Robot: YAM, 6 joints.
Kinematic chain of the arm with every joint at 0, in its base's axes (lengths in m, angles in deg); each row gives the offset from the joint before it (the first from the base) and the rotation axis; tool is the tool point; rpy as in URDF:
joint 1: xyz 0 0 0.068 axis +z
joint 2: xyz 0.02 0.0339 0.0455 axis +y
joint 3: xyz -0.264 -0.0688 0 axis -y
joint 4: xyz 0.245 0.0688 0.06 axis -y
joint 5: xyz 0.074 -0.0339 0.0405 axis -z
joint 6: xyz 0.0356 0 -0.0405 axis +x
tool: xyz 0 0 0 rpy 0 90 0
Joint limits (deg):
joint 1: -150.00..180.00
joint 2: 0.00..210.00
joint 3: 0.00..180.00
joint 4: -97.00..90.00
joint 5: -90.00..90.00
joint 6: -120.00..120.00
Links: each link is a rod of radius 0.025 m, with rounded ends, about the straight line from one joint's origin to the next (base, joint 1, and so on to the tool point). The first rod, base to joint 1, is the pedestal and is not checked.
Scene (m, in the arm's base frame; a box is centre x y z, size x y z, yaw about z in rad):
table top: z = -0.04
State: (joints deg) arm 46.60 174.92 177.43 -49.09 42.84 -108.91
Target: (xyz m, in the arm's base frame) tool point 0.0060 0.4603 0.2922
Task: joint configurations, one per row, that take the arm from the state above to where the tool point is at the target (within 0.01 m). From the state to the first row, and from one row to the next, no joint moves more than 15 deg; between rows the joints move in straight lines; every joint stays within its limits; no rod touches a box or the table.
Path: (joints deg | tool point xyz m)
1: 57.94 166.33 171.40 -61.07 41.57 -108.91 | 0.3234 0.4718 0.1739
2: 69.28 157.74 165.37 -73.04 40.30 -108.91 | 0.2130 0.4981 0.2135
3: 80.63 149.15 159.34 -85.02 39.03 -108.91 | 0.1041 0.4934 0.2532
4: 91.97 140.56 153.31 -97.00 37.77 -108.91 | 0.0060 0.4603 0.2922

